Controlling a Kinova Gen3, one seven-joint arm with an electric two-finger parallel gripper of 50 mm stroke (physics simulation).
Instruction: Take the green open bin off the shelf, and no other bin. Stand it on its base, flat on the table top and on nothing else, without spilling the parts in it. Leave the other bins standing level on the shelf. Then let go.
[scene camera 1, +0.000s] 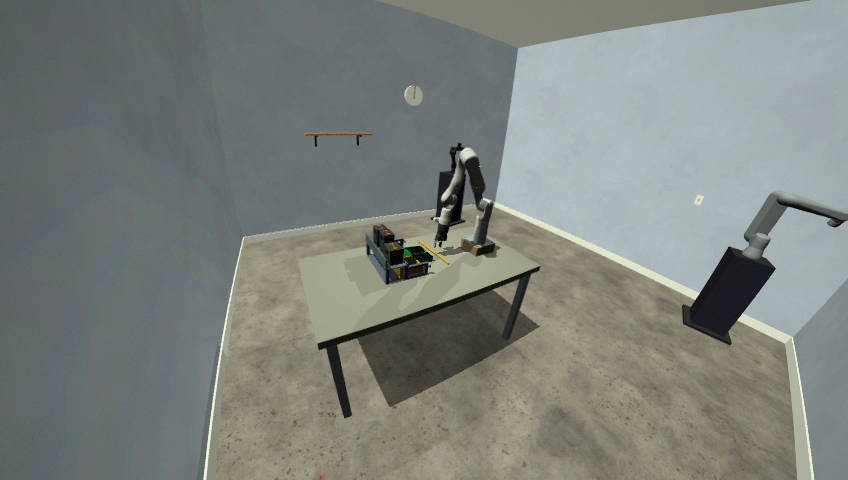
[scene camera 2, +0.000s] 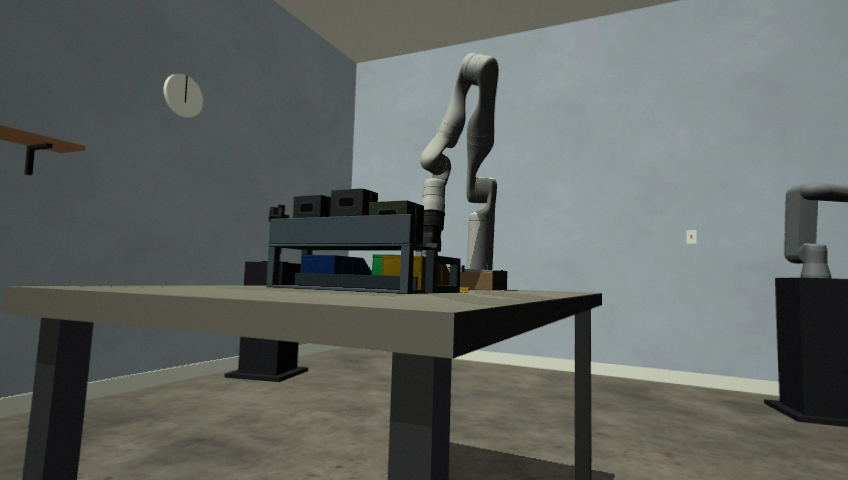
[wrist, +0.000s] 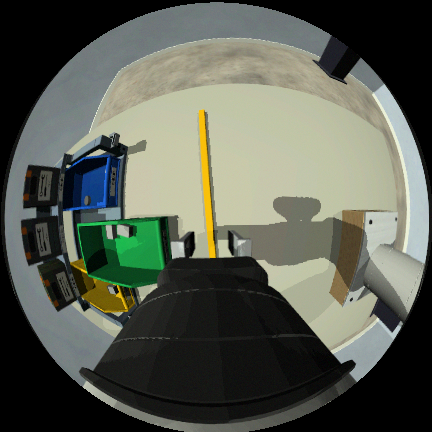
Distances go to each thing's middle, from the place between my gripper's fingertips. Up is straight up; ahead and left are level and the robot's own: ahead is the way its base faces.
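From my hand, the yellow rail (wrist: 202, 126) is 3 cm to the right and 5 cm below. The green open bin (wrist: 134, 261) is 1 cm to the right of my hand, 16 cm ahead of it and 1 cm below it. I also see the blue bin (scene camera 2: 320, 264), which is 16 cm to the right of my hand and 26 cm ahead of it, 1 cm below it, and there is the yellow bin (wrist: 93, 290) too, 7 cm to the left of my hand, 30 cm ahead of it and 1 cm below it.
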